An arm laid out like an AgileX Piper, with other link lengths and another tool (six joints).
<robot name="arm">
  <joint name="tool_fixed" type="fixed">
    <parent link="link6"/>
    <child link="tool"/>
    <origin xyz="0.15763 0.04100 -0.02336" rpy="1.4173 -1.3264 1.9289"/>
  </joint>
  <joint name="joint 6" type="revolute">
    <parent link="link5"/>
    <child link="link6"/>
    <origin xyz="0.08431 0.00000 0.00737" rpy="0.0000 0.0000 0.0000"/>
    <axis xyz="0.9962 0 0.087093"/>
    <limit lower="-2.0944" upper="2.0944"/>
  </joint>
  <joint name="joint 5" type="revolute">
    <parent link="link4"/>
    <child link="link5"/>
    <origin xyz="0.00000 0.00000 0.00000" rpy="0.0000 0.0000 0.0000"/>
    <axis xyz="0 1 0"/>
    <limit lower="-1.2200" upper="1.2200"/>
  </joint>
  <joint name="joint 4" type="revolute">
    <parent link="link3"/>
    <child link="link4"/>
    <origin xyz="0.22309 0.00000 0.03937" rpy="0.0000 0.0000 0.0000"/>
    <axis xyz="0.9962 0 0.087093"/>
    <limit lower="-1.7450" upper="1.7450"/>
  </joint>
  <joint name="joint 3" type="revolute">
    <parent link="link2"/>
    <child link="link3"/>
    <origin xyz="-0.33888 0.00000 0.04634" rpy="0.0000 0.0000 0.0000"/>
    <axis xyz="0 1 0"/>
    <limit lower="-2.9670" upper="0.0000"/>
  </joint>
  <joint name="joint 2" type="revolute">
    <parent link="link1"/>
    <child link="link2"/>
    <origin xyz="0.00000 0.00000 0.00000" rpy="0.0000 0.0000 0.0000"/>
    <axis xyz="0 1 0"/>
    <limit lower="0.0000" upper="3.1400"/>
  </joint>
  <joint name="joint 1" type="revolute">
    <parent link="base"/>
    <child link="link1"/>
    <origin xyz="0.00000 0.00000 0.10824" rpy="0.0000 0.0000 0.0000"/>
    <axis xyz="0 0 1"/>
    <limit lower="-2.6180" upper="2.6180"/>
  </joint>
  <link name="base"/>
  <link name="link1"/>
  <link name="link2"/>
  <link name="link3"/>
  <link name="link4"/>
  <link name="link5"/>
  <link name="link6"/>
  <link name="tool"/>
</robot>
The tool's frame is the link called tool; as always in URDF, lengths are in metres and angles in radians.
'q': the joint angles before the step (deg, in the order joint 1, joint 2, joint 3, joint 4, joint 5, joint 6). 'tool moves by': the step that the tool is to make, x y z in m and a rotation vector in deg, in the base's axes. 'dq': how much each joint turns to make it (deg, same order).
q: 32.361, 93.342, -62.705, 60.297, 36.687, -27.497
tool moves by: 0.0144, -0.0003, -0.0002, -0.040, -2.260, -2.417
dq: 0.005, 0.108, -0.003, 0.495, -3.350, -0.690
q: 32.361, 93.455, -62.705, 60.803, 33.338, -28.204
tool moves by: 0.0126, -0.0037, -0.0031, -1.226, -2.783, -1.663
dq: -0.005, 0.001, -0.004, -1.266, -3.088, -0.340
